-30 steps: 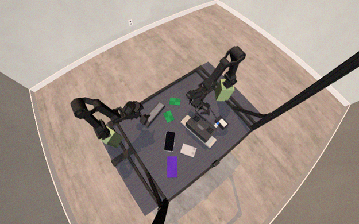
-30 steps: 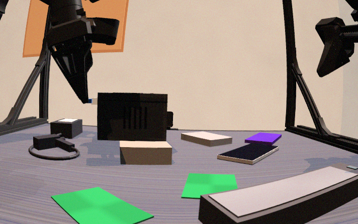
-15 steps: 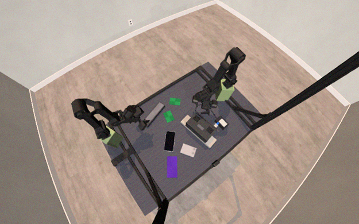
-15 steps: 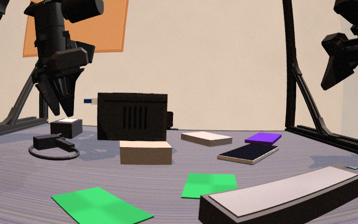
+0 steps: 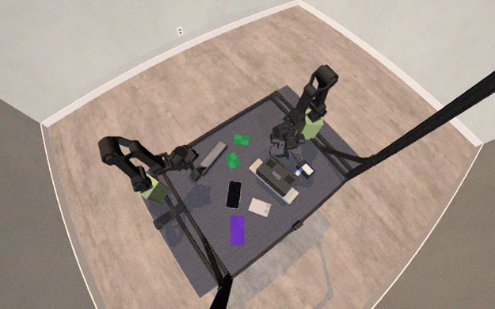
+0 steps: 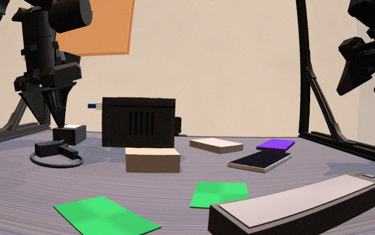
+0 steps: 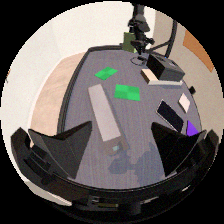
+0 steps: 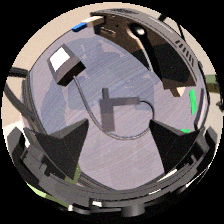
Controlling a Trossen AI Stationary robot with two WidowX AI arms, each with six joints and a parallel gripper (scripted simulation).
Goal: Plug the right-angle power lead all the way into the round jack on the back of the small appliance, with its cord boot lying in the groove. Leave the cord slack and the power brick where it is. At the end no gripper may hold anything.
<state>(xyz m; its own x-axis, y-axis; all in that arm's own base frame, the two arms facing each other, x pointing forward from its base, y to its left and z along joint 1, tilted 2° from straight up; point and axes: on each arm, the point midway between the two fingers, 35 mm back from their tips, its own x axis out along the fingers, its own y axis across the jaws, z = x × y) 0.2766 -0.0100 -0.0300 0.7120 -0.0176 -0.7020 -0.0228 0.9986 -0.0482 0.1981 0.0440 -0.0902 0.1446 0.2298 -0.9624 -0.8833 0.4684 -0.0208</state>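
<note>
The black right-angle plug is 80 mm below my right hand and 20 mm behind it. Round my right hand: block: 140 mm to the left, 140 mm behind, 80 mm below.
</note>
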